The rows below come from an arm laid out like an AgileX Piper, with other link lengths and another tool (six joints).
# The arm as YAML. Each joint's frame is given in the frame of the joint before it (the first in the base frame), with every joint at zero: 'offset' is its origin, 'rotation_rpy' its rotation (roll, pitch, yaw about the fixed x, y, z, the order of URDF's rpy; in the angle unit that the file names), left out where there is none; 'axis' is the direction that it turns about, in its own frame. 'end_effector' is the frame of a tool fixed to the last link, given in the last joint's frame.
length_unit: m
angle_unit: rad
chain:
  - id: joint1
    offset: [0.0, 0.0, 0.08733]
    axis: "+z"
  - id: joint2
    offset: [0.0, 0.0, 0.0]
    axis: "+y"
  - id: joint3
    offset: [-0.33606, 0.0, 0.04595]
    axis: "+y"
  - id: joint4
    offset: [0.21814, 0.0, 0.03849]
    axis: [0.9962, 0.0, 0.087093]
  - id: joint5
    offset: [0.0, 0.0, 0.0]
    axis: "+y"
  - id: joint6
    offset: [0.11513, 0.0, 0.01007]
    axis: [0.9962, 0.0, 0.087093]
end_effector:
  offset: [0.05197, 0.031, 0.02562]
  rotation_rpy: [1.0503, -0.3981, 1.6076]
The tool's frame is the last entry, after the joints.
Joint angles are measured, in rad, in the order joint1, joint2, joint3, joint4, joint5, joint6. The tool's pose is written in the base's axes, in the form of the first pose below.
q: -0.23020, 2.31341, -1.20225, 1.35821, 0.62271, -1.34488
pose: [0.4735 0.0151 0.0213 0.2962 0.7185 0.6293 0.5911 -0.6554 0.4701]
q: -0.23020, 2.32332, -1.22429, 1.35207, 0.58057, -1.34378
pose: [0.4806 0.0081 0.0171 0.3018 0.7390 0.6023 0.5744 -0.6452 0.5038]
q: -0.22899, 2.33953, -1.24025, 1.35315, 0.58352, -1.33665
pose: [0.4841 0.0081 0.0131 0.3065 0.7340 0.6060 0.5737 -0.6505 0.4977]
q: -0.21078, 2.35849, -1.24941, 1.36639, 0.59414, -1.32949
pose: [0.4859 0.0177 0.0077 0.3085 0.7231 0.6180 0.5838 -0.6569 0.4771]
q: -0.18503, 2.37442, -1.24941, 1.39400, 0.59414, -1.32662
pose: [0.4868 0.0297 0.0019 0.3174 0.7117 0.6267 0.5904 -0.6655 0.4567]
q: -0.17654, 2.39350, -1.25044, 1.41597, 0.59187, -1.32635
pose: [0.4874 0.0332 -0.0058 0.3358 0.7002 0.6301 0.5895 -0.6779 0.4391]
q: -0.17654, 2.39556, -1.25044, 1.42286, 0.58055, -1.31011
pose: [0.4889 0.0311 -0.0074 0.3583 0.6914 0.6274 0.5772 -0.6922 0.4332]
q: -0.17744, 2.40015, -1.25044, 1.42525, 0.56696, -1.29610
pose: [0.4898 0.0284 -0.0107 0.3792 0.6863 0.6207 0.5677 -0.7022 0.4297]
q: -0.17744, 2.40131, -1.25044, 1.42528, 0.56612, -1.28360
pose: [0.4901 0.0280 -0.0113 0.3904 0.6794 0.6213 0.5635 -0.7100 0.4223]
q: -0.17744, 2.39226, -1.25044, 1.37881, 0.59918, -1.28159
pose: [0.4847 0.0336 -0.0067 0.3504 0.6961 0.6266 0.6002 -0.6805 0.4203]
